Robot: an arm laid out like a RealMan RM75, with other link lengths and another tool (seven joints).
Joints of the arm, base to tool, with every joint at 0 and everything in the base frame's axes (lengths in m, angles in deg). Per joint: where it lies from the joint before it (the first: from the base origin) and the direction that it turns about. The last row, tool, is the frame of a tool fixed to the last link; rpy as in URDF.
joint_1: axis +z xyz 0 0 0.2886
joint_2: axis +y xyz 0 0 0
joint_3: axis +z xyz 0 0 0.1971
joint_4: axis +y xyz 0 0 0
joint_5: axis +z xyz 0 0 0.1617
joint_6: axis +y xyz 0 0 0
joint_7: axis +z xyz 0 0 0.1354
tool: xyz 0.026 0.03 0.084 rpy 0 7.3 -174
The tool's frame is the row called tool.
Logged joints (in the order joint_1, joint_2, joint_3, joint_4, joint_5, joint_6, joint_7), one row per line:
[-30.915, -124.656, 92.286, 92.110, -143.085, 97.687, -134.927]
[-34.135, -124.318, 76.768, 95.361, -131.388, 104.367, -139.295]
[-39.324, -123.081, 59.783, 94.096, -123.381, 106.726, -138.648]
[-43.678, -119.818, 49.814, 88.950, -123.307, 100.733, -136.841]
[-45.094, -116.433, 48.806, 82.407, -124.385, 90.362, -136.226]
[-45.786, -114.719, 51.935, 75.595, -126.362, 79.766, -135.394]
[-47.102, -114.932, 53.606, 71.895, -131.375, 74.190, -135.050]
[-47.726, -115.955, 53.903, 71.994, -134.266, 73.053, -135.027]
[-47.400, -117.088, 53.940, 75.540, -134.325, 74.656, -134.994]
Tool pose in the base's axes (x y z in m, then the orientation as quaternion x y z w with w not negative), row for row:
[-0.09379, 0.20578, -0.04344, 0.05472, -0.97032, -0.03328, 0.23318]
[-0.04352, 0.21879, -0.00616, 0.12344, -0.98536, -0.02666, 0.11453]
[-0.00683, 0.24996, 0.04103, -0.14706, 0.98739, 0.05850, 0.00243]
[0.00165, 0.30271, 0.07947, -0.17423, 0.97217, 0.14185, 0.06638]
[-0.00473, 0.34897, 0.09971, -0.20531, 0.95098, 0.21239, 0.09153]
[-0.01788, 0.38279, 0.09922, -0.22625, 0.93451, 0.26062, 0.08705]
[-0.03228, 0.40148, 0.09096, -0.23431, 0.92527, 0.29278, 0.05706]
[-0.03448, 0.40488, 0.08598, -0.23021, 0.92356, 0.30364, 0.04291]
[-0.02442, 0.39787, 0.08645, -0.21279, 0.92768, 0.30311, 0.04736]
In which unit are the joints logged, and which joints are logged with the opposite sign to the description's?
The joints are logged in degrees. Opposite sign: joint_5.
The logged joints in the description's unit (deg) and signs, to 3 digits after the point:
[-30.915, -124.656, 92.286, 92.110, 143.085, 97.687, -134.927]
[-34.135, -124.318, 76.768, 95.361, 131.388, 104.367, -139.295]
[-39.324, -123.081, 59.783, 94.096, 123.381, 106.726, -138.648]
[-43.678, -119.818, 49.814, 88.950, 123.307, 100.733, -136.841]
[-45.094, -116.433, 48.806, 82.407, 124.385, 90.362, -136.226]
[-45.786, -114.719, 51.935, 75.595, 126.362, 79.766, -135.394]
[-47.102, -114.932, 53.606, 71.895, 131.375, 74.190, -135.050]
[-47.726, -115.955, 53.903, 71.994, 134.266, 73.053, -135.027]
[-47.400, -117.088, 53.940, 75.540, 134.325, 74.656, -134.994]

